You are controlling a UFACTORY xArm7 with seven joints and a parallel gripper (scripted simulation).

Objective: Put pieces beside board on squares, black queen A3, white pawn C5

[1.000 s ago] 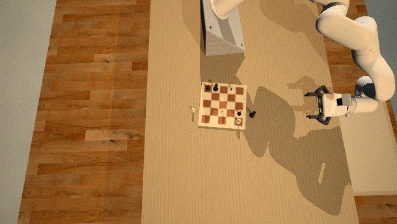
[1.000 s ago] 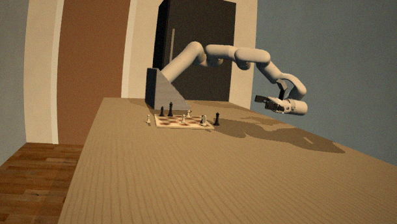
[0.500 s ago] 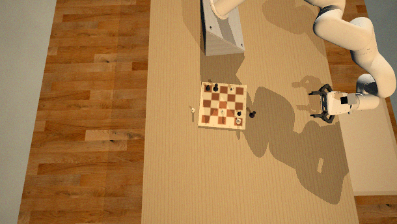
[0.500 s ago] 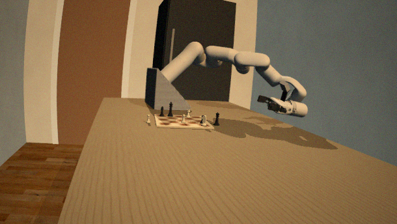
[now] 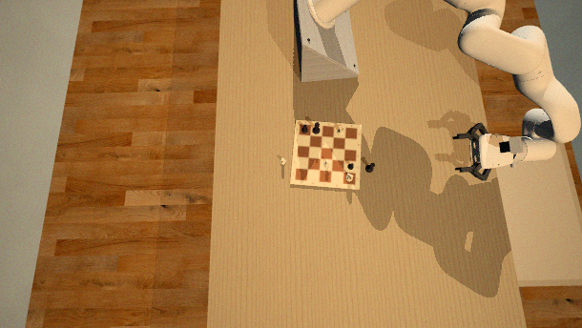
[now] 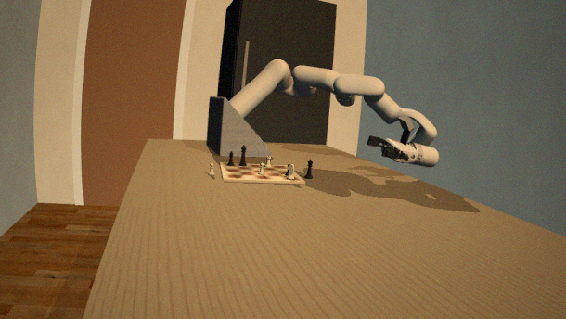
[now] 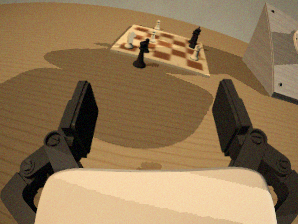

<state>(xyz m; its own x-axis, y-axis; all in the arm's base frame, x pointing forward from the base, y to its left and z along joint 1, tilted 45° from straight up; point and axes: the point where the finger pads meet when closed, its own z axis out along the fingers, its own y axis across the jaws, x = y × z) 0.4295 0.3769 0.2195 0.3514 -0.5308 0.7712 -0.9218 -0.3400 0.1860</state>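
The black pawn lies 3 cm ahead of my hand, 30 cm to the right of it and 8 cm below it. Round my hand: chessboard 1 cm behind, 38 cm to the right, 10 cm below.
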